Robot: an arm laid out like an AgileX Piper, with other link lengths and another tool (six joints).
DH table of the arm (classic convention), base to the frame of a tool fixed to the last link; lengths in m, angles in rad. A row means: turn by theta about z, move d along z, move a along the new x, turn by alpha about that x. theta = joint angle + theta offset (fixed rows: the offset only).
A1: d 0.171  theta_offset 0  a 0  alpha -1.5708
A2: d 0  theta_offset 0.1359  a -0.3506  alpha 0
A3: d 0  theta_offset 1.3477  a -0.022  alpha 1.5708
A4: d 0.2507  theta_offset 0  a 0  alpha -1.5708
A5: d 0  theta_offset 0  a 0  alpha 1.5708
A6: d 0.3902  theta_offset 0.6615  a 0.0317  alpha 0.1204
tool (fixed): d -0.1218  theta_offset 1.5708  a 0  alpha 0
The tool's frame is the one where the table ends.
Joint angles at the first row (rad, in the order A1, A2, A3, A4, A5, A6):
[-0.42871, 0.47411, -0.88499, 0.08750, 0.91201, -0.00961]
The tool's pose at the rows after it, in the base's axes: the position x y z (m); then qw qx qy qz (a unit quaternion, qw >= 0):
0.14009 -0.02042 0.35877 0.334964 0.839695 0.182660 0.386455
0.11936 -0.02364 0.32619 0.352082 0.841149 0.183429 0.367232
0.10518 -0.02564 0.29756 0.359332 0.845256 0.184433 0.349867
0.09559 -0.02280 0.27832 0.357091 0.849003 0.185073 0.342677
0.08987 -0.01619 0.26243 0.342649 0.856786 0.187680 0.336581
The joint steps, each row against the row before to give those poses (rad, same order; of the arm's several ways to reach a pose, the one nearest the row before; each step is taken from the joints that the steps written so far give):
[0.00003, -0.11257, 0.08535, -0.04892, 0.03653, 0.00092]
[-0.00005, -0.09936, 0.08581, -0.05046, 0.02400, -0.00005]
[-0.00001, -0.07324, 0.06856, -0.03252, 0.02540, -0.00001]
[0.00001, -0.05476, 0.04023, -0.00512, 0.03059, 0.00001]
[0.00002, -0.02911, 0.02413, 0.01574, 0.03665, 0.00002]

